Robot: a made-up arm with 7 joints. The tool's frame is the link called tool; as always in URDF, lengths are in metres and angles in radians. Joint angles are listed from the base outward. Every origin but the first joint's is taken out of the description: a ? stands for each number. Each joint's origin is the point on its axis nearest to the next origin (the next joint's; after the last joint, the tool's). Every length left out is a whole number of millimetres.
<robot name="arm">
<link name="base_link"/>
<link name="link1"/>
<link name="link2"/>
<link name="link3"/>
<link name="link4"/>
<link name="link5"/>
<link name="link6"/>
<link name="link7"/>
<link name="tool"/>
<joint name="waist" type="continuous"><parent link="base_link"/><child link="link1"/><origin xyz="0 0 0.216" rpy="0 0 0"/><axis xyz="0 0 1"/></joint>
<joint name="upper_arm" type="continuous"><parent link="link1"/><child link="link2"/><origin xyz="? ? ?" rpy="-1.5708 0 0"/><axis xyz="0 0 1"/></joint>
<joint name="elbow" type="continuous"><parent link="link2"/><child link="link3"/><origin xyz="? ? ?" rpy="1.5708 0 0"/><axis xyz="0 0 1"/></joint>
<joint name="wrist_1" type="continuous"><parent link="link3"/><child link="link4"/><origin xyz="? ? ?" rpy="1.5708 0 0"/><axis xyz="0 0 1"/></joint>
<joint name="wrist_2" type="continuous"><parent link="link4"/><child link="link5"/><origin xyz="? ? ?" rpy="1.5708 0 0"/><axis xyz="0 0 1"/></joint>
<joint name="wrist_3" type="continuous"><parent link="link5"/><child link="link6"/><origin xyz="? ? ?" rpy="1.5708 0 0"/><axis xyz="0 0 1"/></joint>
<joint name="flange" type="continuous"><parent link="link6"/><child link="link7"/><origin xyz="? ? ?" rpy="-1.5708 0 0"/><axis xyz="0 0 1"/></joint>
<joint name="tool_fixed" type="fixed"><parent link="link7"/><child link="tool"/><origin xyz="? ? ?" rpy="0 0 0"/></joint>
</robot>
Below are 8 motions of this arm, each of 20 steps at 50 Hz.
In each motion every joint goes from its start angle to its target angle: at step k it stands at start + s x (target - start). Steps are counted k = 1, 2, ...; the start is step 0. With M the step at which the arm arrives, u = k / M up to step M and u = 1 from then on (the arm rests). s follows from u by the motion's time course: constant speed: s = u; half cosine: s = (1 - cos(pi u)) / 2; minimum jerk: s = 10 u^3 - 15 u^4 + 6 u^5.
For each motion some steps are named. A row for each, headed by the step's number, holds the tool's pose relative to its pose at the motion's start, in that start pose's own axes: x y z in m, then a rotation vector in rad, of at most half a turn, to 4 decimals.
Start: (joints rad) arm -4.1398 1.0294 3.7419 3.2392 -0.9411 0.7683 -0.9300
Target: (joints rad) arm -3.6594 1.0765 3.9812 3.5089 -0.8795 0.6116 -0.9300
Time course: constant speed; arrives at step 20
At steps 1, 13, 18, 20:
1: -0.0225 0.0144 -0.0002 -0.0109 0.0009 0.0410
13: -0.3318 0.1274 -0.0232 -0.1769 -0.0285 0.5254
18: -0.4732 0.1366 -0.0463 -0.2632 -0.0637 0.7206
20: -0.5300 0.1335 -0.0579 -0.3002 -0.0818 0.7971

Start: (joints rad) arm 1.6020 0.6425 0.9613 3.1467 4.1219 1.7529 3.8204
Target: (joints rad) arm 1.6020 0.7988 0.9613 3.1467 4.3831 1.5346 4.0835
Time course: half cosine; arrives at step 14
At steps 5, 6, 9, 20:
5: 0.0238 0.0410 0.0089 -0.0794 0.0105 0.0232
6: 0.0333 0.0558 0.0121 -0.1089 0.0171 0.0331
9: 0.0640 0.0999 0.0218 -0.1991 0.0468 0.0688
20: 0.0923 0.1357 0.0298 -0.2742 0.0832 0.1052

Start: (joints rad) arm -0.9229 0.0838 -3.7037 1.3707 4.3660 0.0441 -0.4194
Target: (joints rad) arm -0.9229 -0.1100 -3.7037 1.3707 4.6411 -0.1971 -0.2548
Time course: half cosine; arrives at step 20
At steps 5, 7, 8, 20:
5: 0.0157 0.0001 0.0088 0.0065 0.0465 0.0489
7: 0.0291 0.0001 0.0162 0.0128 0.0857 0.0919
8: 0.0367 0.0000 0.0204 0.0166 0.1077 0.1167
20: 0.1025 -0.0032 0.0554 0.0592 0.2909 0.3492

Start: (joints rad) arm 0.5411 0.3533 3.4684 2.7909 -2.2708 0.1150 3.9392
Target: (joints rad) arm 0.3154 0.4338 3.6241 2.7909 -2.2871 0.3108 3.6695
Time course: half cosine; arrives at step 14
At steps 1, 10, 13, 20:
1: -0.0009 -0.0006 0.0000 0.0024 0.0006 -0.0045
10: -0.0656 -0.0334 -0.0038 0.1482 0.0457 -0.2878
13: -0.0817 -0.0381 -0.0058 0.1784 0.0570 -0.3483
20: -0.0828 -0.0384 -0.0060 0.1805 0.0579 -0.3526

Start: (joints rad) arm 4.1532 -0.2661 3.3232 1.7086 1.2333 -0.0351 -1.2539
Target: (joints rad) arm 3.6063 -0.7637 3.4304 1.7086 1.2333 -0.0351 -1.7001
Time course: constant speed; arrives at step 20
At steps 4, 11, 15, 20:
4: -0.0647 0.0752 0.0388 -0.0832 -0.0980 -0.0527
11: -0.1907 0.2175 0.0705 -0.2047 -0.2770 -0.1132
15: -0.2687 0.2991 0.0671 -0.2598 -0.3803 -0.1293
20: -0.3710 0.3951 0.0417 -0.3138 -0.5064 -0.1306

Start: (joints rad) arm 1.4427 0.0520 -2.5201 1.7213 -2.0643 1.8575 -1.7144
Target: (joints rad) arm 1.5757 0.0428 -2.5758 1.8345 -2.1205 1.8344 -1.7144
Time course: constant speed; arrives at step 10
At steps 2, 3, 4, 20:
2: -0.0120 -0.0028 -0.0006 -0.0073 0.0000 0.0272
3: -0.0180 -0.0043 -0.0009 -0.0108 0.0001 0.0407
4: -0.0239 -0.0059 -0.0011 -0.0142 0.0002 0.0542
20: -0.0585 -0.0169 -0.0014 -0.0330 0.0020 0.1344

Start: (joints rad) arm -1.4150 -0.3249 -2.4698 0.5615 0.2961 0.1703 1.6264
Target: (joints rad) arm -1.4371 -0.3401 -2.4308 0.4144 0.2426 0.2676 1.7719
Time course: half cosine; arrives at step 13
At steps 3, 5, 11, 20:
3: 0.0022 0.0102 0.0058 -0.0313 0.0063 0.0113
5: 0.0057 0.0265 0.0144 -0.0801 0.0172 0.0288
11: 0.0175 0.0797 0.0372 -0.2317 0.0603 0.0832
20: 0.0187 0.0847 0.0390 -0.2455 0.0649 0.0882

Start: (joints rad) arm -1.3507 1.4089 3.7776 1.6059 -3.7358 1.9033 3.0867
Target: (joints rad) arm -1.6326 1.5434 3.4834 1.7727 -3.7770 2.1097 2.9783
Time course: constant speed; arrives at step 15
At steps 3, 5, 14, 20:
3: -0.0024 -0.0067 0.0104 0.0893 0.0307 -0.0585
5: -0.0033 -0.0127 0.0187 0.1504 0.0547 -0.0941
14: -0.0016 -0.0580 0.0649 0.4341 0.1965 -0.2181
20: -0.0009 -0.0651 0.0706 0.4660 0.2156 -0.2280

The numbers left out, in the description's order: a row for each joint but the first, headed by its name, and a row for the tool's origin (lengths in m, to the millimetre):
upper_arm: 0 0 0
elbow: 0 -0.451 0
wrist_1: 0.048 0 0
wrist_2: 0.089 -0.395 0
wrist_3: 0 0 0
flange: 0.088 0.112 0
tool: 0 0 0

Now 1 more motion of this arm.
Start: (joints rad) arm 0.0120 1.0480 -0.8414 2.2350 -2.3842 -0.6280 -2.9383
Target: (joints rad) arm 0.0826 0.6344 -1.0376 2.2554 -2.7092 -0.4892 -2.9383
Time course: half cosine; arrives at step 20
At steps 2, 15, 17, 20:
2: 0.0066 -0.0001 -0.0064 0.0003 0.0146 -0.0045
15: 0.1993 0.0418 -0.2555 -0.0295 0.5014 -0.1008
17: 0.2160 0.0522 -0.2858 -0.0379 0.5533 -0.1050
20: 0.2254 0.0590 -0.3039 -0.0434 0.5837 -0.1068

